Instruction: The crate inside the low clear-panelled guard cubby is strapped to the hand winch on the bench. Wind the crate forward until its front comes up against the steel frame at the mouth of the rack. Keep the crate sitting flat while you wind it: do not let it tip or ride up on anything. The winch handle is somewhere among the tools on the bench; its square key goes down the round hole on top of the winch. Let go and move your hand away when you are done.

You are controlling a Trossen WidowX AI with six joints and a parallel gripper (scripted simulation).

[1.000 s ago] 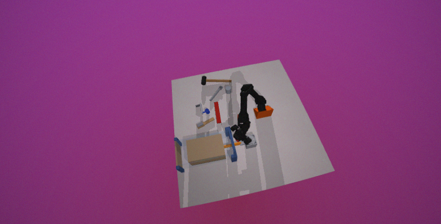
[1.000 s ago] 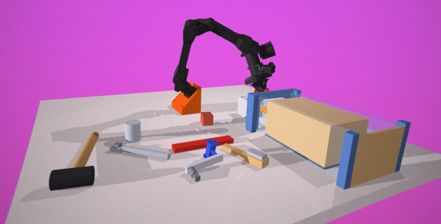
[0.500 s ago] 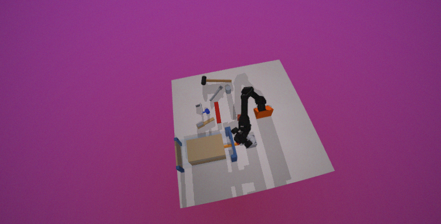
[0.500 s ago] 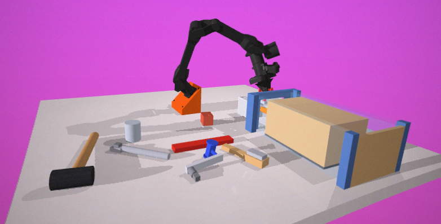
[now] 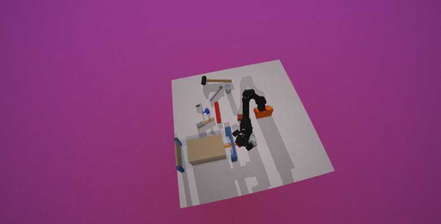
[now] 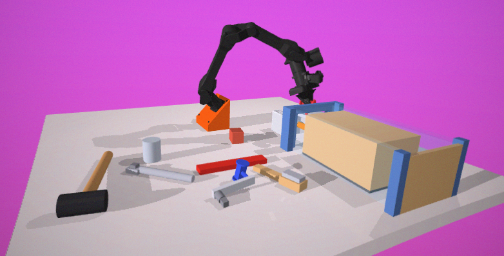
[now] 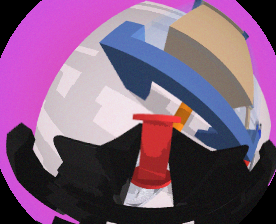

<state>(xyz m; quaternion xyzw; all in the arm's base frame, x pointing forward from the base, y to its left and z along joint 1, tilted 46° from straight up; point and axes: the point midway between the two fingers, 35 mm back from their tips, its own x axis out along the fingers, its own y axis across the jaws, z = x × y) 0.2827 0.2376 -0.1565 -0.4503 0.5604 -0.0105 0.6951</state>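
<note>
The red-knobbed crank is 5 cm behind my gripper tip, 3 cm below it and 2 cm to the right of it. From my gripper tip the other things lie so: rack (29 cm ahead, 5 cm below, 4 cm to the right); then red knob (2 cm behind, 1 cm to the right); then grey winch (13 cm behind, 10 cm below, 4 cm to the right).
</note>
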